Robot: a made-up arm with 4 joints. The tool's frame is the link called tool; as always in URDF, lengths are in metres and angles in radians.
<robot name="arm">
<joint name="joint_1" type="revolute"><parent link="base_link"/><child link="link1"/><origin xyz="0 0 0.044" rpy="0 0 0"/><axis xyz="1 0 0"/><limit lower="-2.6" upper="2.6"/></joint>
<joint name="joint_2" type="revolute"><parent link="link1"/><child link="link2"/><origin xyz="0.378 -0.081 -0.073" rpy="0 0 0"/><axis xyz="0 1 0"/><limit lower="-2.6" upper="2.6"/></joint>
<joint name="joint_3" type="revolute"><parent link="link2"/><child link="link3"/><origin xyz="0.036 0.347 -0.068" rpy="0 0 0"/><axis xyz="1 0 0"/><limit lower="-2.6" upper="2.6"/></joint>
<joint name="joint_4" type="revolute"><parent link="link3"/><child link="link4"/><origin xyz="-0.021 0.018 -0.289" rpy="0 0 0"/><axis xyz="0 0 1"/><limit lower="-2.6" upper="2.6"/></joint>
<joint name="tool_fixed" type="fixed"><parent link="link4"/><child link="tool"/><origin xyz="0.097 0.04 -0.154" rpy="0 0 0"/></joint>
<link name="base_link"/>
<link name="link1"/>
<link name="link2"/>
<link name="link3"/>
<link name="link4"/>
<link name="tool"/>
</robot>
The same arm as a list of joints. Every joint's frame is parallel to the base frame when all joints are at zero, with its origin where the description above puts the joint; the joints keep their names.
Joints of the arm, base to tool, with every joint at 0 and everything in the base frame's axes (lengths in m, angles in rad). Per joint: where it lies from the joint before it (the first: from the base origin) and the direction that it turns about. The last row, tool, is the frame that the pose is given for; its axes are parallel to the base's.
joint_1: offset 0 0 0.044 axis +x
joint_2: offset 0.378 -0.081 -0.073 axis +y
joint_3: offset 0.036 0.347 -0.068 axis +x
joint_4: offset -0.021 0.018 -0.289 axis +z
tool: offset 0.097 0.04 -0.154
Joint limits (rad, base to tool): -2.6..2.6 -2.6..2.6 -2.6..2.6 -2.6..2.6

